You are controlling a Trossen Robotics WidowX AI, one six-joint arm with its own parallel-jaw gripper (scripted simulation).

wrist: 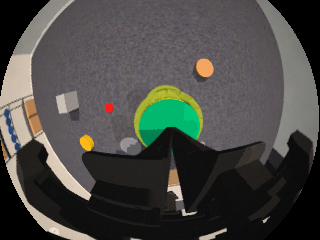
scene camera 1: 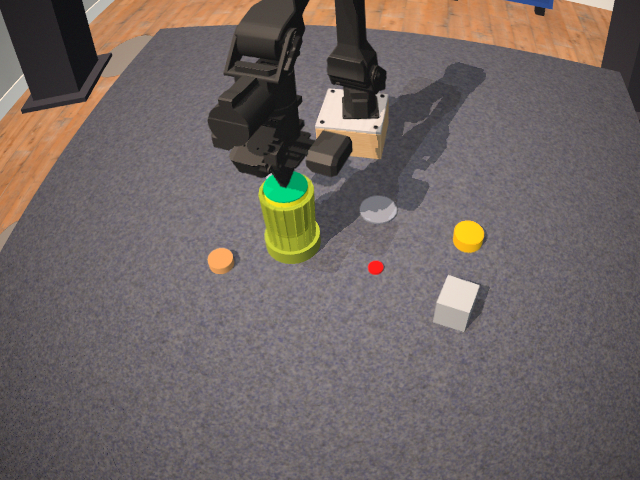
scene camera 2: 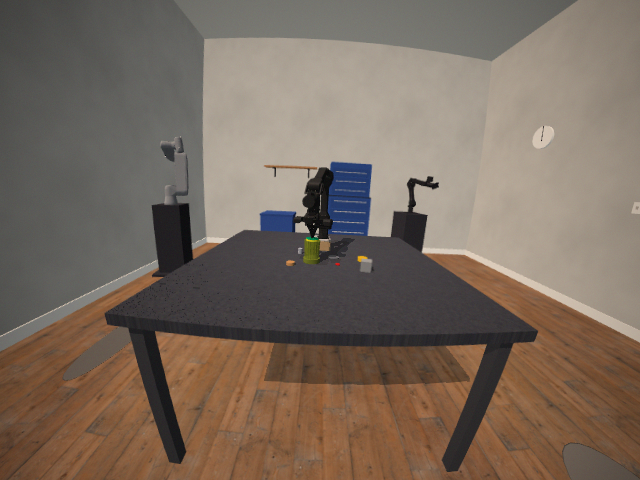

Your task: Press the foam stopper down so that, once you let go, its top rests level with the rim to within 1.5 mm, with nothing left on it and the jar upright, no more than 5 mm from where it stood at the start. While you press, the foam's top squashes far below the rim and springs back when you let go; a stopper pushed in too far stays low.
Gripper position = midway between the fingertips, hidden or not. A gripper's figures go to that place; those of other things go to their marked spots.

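Labels:
The gripper [scene camera 1: 284,185] is 0.85 m from the lens, while a grey disc [scene camera 1: 378,210] is 0.97 m from the lens. The gripper is nearer to the lens than the grey disc.

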